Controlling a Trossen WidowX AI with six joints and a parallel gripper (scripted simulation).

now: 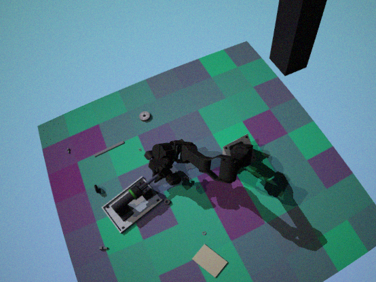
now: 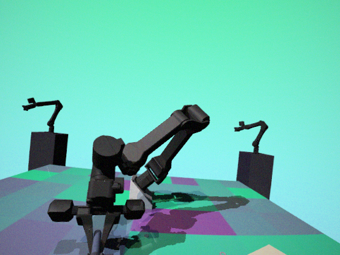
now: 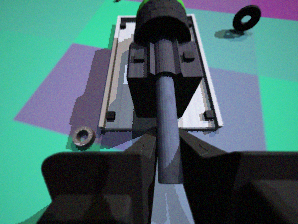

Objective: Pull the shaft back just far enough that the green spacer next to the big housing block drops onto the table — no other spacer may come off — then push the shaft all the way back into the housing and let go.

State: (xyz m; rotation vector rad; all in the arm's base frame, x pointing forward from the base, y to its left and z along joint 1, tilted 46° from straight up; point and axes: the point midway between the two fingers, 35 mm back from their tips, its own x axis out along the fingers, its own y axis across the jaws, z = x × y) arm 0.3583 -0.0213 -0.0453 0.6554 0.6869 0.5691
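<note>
Now: gripper tip 50 mm short of the shaft, 20 mm below it and 10 mm to the right of it. The rest, counted from my gripper tip: thin grey rod (280 mm to the right, 130 mm ahead, 50 mm below); grey washer (370 mm to the right, 90 mm behind, 50 mm below); green spacer (100 mm ahead, 30 mm to the left, 20 mm above).
</note>
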